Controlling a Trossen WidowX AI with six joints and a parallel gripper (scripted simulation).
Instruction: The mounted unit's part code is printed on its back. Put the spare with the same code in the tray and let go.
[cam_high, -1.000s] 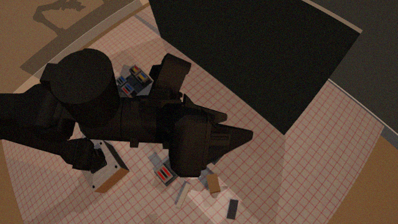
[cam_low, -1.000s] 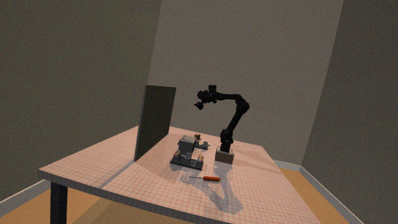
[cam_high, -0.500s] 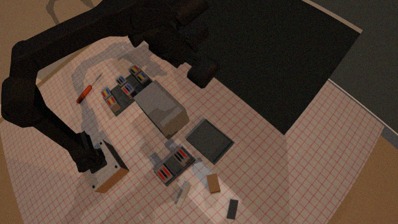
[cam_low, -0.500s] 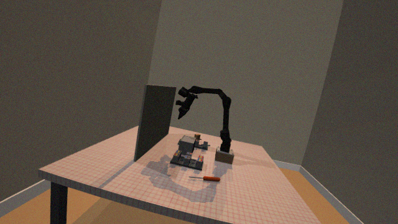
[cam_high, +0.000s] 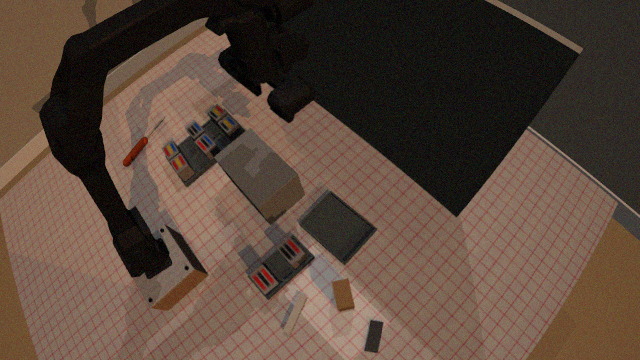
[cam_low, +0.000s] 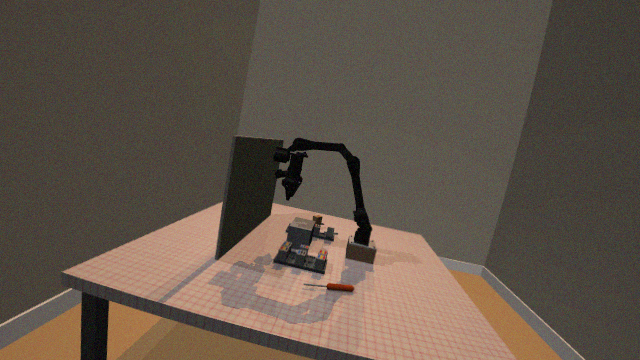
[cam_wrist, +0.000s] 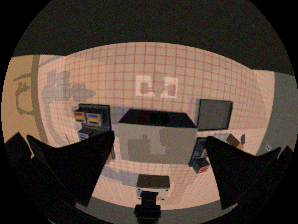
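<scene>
The dark spare is 11 cm behind my gripper tip, 19 cm to the right of it and 16 cm below it. From my gripper tip the other things lie so: grey mounted unit (8 cm behind, 15 cm below); tall black panel (16 cm ahead, 3 cm to the left, 2 cm above); flat dark grey tray (1 cm behind, 19 cm to the right, 20 cm below).
</scene>
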